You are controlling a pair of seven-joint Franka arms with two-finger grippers.
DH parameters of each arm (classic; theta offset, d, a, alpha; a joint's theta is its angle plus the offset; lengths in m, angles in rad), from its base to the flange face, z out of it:
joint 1: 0 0.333 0 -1.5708
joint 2: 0 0 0 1.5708
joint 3: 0 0.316 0.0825 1.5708
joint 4: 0 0 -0.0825 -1.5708
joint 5: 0 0.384 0 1.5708
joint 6: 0 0 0.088 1.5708
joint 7: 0 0.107 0 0
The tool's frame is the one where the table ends.
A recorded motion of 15 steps. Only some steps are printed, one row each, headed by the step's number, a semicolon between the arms.
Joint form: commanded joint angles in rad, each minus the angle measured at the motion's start. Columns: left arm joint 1, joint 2, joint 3, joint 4, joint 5, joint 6, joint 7; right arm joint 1, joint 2, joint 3, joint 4, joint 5, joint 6, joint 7.
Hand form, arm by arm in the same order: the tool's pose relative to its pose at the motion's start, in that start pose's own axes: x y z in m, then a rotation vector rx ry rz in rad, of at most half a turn. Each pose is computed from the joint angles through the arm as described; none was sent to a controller.
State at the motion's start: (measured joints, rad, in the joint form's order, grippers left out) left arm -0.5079 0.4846 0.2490 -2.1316 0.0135 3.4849 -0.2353; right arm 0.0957 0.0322 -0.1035 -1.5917 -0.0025 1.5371 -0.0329
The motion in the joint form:
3: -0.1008 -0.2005 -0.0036 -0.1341 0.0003 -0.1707 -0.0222; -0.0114 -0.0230 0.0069 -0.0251 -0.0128 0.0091 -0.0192
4: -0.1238 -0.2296 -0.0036 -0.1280 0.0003 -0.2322 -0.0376; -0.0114 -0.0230 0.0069 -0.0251 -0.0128 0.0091 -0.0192
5: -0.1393 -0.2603 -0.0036 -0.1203 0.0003 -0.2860 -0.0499; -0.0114 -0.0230 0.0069 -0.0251 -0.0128 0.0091 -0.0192
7: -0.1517 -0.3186 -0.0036 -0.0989 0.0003 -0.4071 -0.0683; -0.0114 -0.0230 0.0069 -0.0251 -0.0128 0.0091 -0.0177
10: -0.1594 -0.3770 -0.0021 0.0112 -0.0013 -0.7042 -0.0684; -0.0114 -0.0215 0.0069 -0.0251 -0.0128 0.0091 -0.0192
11: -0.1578 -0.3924 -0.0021 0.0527 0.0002 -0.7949 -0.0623; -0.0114 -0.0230 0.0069 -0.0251 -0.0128 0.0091 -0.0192
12: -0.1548 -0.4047 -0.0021 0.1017 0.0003 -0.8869 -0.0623; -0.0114 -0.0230 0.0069 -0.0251 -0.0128 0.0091 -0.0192
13: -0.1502 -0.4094 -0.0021 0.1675 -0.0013 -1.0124 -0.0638; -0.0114 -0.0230 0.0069 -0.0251 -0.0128 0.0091 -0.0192
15: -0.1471 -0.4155 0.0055 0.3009 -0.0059 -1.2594 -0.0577; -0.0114 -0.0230 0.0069 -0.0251 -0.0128 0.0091 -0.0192
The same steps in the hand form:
3: -0.0002 0.0518 -0.0576 -0.0669 -0.1198 0.0020; -0.0065 0.0043 -0.0012 -0.0103 0.0064 -0.0145
4: 0.0060 0.0653 -0.0659 -0.0782 -0.1495 -0.0024; -0.0065 0.0043 -0.0012 -0.0103 0.0064 -0.0145
5: 0.0150 0.0747 -0.0754 -0.0871 -0.1683 -0.0093; -0.0065 0.0043 -0.0012 -0.0103 0.0064 -0.0145
7: 0.0347 0.0826 -0.0926 -0.0885 -0.2142 -0.0276; -0.0065 0.0043 -0.0012 -0.0103 0.0064 -0.0130
10: 0.0764 0.0908 -0.1140 -0.0623 -0.3423 -0.0257; -0.0061 0.0043 -0.0004 -0.0103 0.0049 -0.0145
11: 0.0919 0.0914 -0.1228 -0.0542 -0.3754 -0.0196; -0.0065 0.0043 -0.0012 -0.0103 0.0064 -0.0145
12: 0.1094 0.0914 -0.1326 -0.0449 -0.4054 -0.0217; -0.0065 0.0043 -0.0012 -0.0103 0.0064 -0.0145
13: 0.1275 0.0907 -0.1422 -0.0270 -0.4583 -0.0250; -0.0065 0.0043 -0.0012 -0.0103 0.0064 -0.0145
15: 0.1614 0.0874 -0.1665 0.0054 -0.5617 -0.0246; -0.0065 0.0043 -0.0012 -0.0103 0.0064 -0.0145

